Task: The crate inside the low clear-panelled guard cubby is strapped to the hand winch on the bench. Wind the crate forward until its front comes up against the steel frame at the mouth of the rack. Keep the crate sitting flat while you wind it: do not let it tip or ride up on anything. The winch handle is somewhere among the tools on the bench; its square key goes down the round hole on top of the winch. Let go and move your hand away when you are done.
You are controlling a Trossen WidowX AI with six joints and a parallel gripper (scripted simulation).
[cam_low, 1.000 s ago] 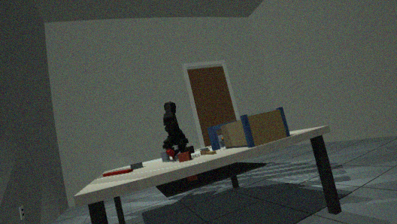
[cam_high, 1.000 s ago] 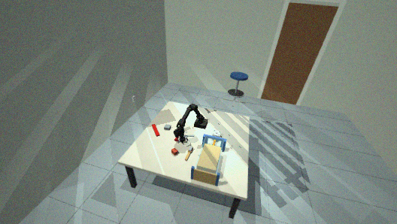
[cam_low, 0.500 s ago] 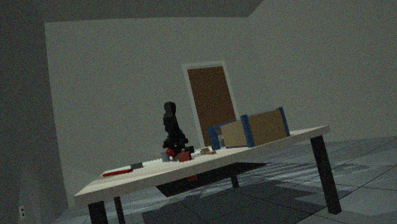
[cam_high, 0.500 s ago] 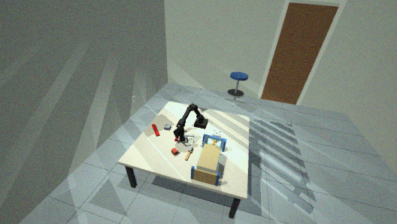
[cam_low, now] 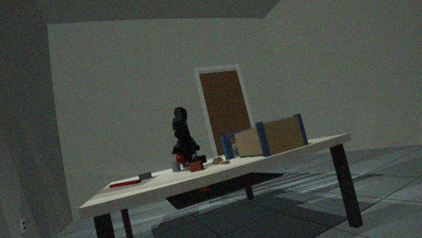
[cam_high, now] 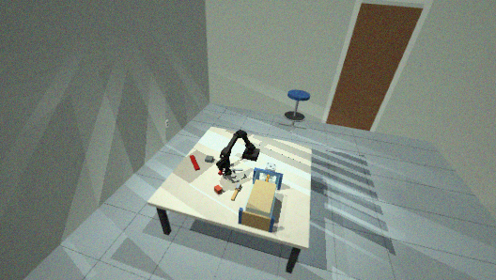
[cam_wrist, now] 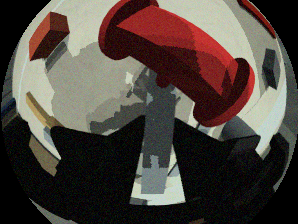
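Right now my gripper tip is 2 cm short of the red knob, 5 cm to the left of it and 3 cm below it. Also, from my gripper tip: thin grey bar: 10 cm behind, 3 cm to the left, 3 cm below; winch handle: 2 cm above; wooden-handled tool: 17 cm ahead, 13 cm to the left, 2 cm below.
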